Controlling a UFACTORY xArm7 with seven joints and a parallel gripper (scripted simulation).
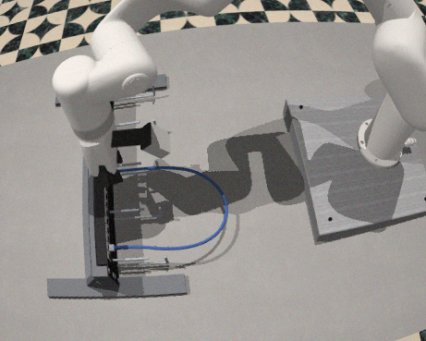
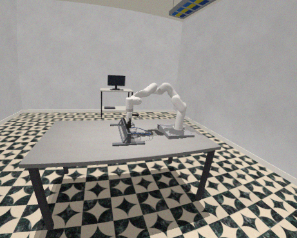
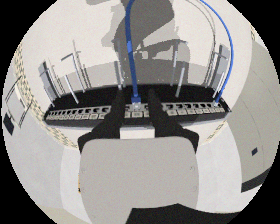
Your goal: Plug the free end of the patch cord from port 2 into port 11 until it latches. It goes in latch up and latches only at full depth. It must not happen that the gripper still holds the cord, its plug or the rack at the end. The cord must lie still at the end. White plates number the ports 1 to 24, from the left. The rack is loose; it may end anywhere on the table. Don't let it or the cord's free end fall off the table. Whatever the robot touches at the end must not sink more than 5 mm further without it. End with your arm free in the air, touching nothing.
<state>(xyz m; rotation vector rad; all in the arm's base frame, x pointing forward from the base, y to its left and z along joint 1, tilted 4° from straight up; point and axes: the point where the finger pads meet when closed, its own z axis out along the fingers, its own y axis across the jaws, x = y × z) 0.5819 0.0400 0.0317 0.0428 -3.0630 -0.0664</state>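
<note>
The free-end plug is 2 cm ahead of my hand and 2 cm below it.
</note>
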